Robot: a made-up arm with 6 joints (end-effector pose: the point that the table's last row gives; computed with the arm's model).
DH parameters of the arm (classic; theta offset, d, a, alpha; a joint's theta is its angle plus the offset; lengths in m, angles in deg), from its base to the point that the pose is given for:
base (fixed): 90 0.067 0 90
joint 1: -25.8 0 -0.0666 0
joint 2: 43.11 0 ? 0
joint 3: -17.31 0.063 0 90
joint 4: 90 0.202 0.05 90
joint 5: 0 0.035 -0.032 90
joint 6: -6.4 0 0.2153 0
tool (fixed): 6.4 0.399 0 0
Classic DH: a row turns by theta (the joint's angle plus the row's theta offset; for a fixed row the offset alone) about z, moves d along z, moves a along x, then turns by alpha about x.
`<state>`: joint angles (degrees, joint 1 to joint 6).
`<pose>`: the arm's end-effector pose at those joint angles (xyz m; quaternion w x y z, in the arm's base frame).
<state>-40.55 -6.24 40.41 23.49 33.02 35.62</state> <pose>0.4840 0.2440 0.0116 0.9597 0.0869 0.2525 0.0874</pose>
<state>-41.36 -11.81 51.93 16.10 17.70 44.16</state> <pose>0.4004 0.3284 0.0640 0.9594 0.0668 0.1356 0.2381</pose>
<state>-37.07 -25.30 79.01 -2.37 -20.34 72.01</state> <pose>0.0181 0.3742 0.1356 0.7905 0.0137 -0.2295 0.5677</pose>
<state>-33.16 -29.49 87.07 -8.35 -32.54 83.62</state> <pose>-0.1224 0.3459 0.1038 0.6881 -0.0261 -0.3629 0.6278</pose>
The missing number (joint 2, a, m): 0.3394
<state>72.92 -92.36 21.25 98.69 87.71 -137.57</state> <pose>-0.0941 -0.1281 0.0122 0.3363 0.2359 -0.6633 0.6255</pose>
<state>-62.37 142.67 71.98 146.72 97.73 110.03</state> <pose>-0.1846 0.4362 0.4122 0.4237 -0.7477 -0.0890 0.5036</pose>
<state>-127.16 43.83 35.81 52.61 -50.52 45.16</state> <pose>0.0937 0.4744 -0.2837 0.6964 -0.6579 -0.2805 0.0593</pose>
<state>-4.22 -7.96 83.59 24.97 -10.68 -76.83</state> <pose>-0.0401 0.0538 0.0494 0.4862 0.3995 0.3830 -0.6763</pose>
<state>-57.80 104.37 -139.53 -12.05 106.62 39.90</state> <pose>0.4124 -0.3269 0.2300 0.5098 -0.2566 0.7257 -0.3842</pose>
